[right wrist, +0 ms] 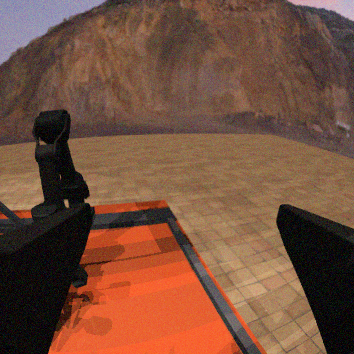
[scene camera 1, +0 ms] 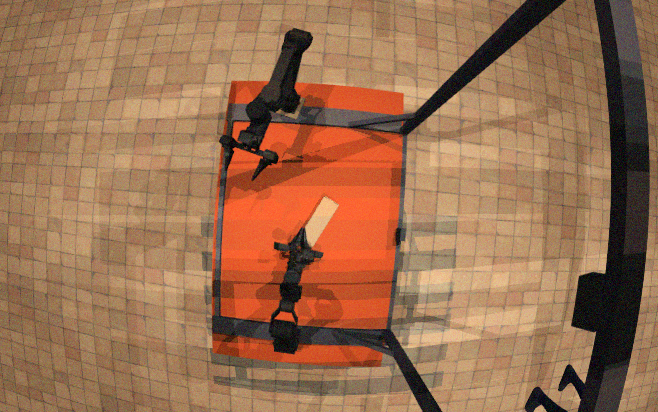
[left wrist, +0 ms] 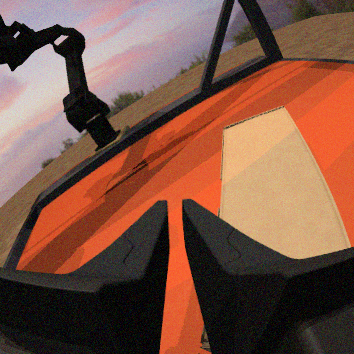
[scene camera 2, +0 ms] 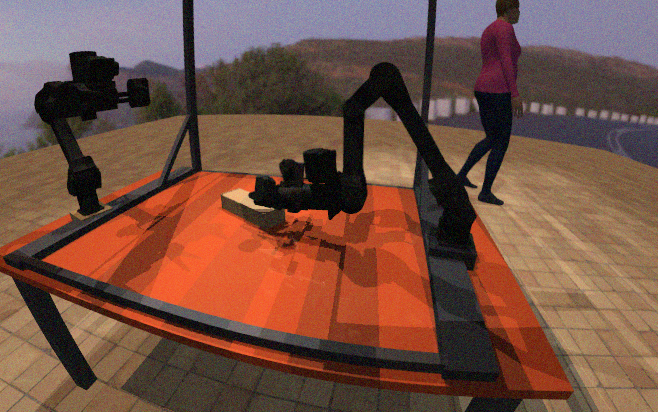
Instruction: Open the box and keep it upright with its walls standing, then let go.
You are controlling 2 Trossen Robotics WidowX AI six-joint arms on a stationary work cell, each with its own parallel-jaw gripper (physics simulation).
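Pixels of known places: left gripper, fingertip midpoint: [scene camera 1: 303, 228] [left wrist: 174, 208] [scene camera 2: 249, 195]; right gripper, fingertip midpoint: [right wrist: 186, 214] [scene camera 1: 238, 175] [scene camera 2: 126, 93]; left arm's base, link origin: [scene camera 2: 452, 240]; right arm's base, link origin: [scene camera 1: 289, 104] [left wrist: 107, 140] [scene camera 2: 90, 210].
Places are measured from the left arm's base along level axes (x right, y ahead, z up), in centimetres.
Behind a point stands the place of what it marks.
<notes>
A closed, long tan box [scene camera 1: 322, 220] @(z 0.4, x 4.8, y 51.8 cm) [scene camera 2: 249, 211] @(z -0.7, x -1.1, y 48.5 cm) [left wrist: 270, 175] @(z 0.3, x 3.7, y 50.9 cm) sits flat on the orange table, its top flat with no flaps raised. My left gripper [scene camera 1: 303, 232] @(z 3.9, x -1.7, y 47.7 cm) [scene camera 2: 257, 194] @(z 3.9, x -1.7, y 47.7 cm) [left wrist: 174, 208] @(z 3.9, x -1.7, y 47.7 cm) is nearly closed at the box's near end, in scene camera 1 at its lower left. In the left wrist view a narrow gap shows table between the fingers, and the box lies to the right, partly hidden behind the right-hand finger. Contact with the box cannot be told. My right gripper [scene camera 1: 239, 175] @(z 30.1, x -23.2, y 60.6 cm) [right wrist: 186, 214] @(z 30.1, x -23.2, y 60.6 cm) is open and empty, raised near the table's left edge in scene camera 1.
The orange table [scene camera 1: 360, 215] @(z -3.8, x 19.5, y 56.6 cm) [scene camera 2: 200, 300] @(z -3.8, x -30.9, y 40.9 cm) is bordered by a dark metal frame [scene camera 1: 402, 185] [scene camera 2: 240, 330], with upright posts [scene camera 2: 191, 75] @(z 34.6, x 30.5, y 93.6 cm) at its corners. A person [scene camera 2: 497, 65] in a pink top stands beyond the table in scene camera 2.
</notes>
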